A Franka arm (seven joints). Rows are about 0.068 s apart.
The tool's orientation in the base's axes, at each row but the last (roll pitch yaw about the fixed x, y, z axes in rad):
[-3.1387, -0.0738, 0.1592]
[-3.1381, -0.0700, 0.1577]
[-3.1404, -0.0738, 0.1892]
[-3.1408, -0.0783, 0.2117]
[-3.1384, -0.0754, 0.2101]
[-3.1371, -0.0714, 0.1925]
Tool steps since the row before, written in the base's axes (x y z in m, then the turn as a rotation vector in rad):
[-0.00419, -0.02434, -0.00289, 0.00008, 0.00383, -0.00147]
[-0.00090, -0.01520, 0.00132, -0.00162, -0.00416, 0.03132]
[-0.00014, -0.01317, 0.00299, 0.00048, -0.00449, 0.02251]
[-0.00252, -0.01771, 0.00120, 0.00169, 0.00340, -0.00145]
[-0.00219, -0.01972, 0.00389, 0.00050, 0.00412, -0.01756]
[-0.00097, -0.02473, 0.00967, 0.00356, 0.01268, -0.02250]
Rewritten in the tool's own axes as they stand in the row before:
[-0.00819, 0.02337, 0.00222, 0.00058, -0.00376, 0.00153]
[-0.00318, 0.01486, -0.00160, -0.00006, 0.00374, -0.03141]
[-0.00239, 0.01290, -0.00319, 0.00129, 0.00447, -0.02248]
[-0.00607, 0.01678, -0.00169, 0.00225, -0.00297, 0.00163]
[-0.00594, 0.01882, -0.00441, 0.00002, -0.00387, 0.01762]
[-0.00498, 0.02404, -0.01016, 0.00430, -0.01166, 0.02292]

